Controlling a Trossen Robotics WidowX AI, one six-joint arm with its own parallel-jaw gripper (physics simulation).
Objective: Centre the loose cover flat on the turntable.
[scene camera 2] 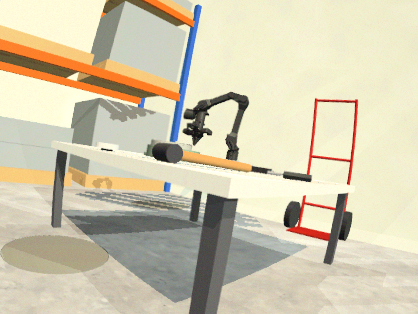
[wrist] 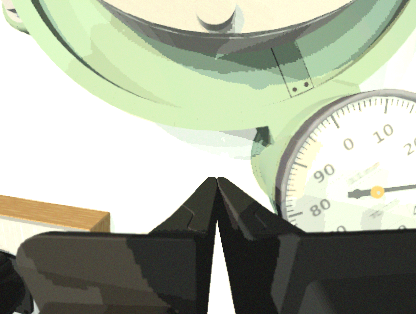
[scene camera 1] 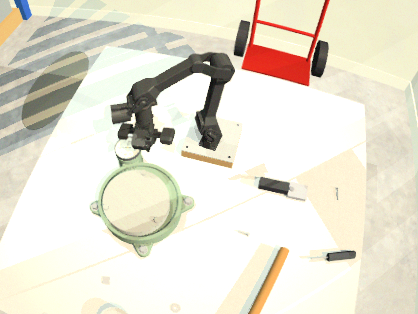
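Pixels of known places: gripper, fingertip midpoint: (scene camera 2: 193,145) (wrist: 215,186) (scene camera 1: 148,151); arm's base, link origin: (scene camera 2: 231,160) (wrist: 1,278) (scene camera 1: 209,141).
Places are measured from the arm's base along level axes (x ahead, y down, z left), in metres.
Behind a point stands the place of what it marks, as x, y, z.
The loose cover (scene camera 1: 135,202) @(0.341, -0.047, -0.131) (wrist: 280,12) @(0.239, -0.048, -0.181), a pale beige disc, lies inside the raised rim of the green round turntable housing (scene camera 1: 177,220) @(0.326, 0.006, 0.009) (wrist: 150,107) @(0.182, -0.020, -0.121). It looks flat or nearly so. In scene camera 1 a wider green band shows at its right than at its left. In the wrist view a small round knob (wrist: 217,17) @(0.227, -0.056, -0.153) stands near its edge, with a gap between edge and rim. My gripper (scene camera 1: 145,148) @(0.154, -0.056, -0.169) (scene camera 2: 196,144) @(0.154, -0.056, -0.169) (wrist: 215,186) @(0.154, -0.056, -0.169) is shut and empty, its tips together outside the rim, beside the dial gauge. The turntable surface under the cover is hidden.
The dial gauge (scene camera 1: 128,149) @(0.176, -0.062, -0.237) (wrist: 350,170) @(0.176, -0.062, -0.226) adjoins the housing. My arm's base plate (scene camera 1: 213,140) stands right of it. A scraper (scene camera 1: 273,185) @(0.080, 0.011, 0.270), a screwdriver (scene camera 1: 341,256) @(0.260, 0.012, 0.587) and a mallet (scene camera 1: 272,277) @(0.406, 0.003, 0.366) (scene camera 2: 167,152) @(0.696, 0.009, 0.388) lie on the table. A red hand truck (scene camera 1: 277,65) (scene camera 2: 312,233) stands beyond.
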